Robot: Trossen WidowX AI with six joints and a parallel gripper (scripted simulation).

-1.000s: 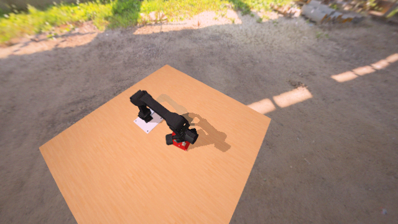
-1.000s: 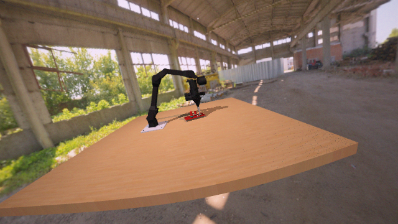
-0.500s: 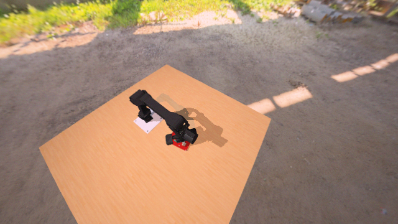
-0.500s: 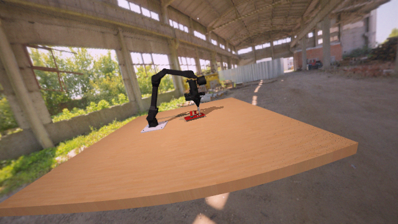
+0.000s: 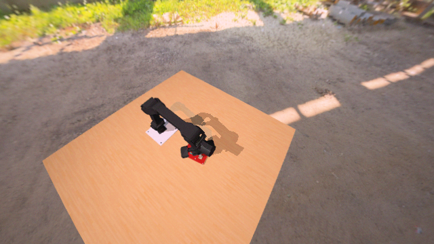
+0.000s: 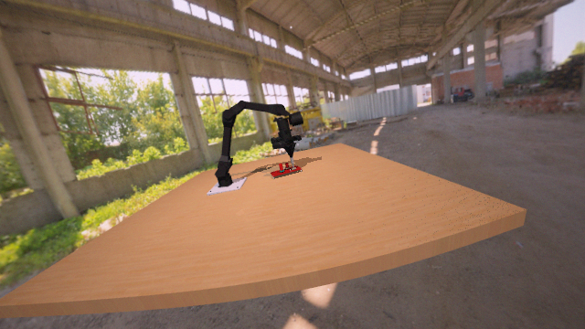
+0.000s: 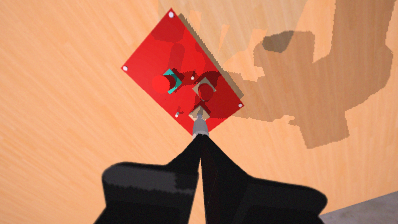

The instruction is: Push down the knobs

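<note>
My gripper tip is 60 mm past the red knob, 20 mm to the left of it and 40 mm above it. Round my gripper tip: grey knob 20 mm below.
</note>
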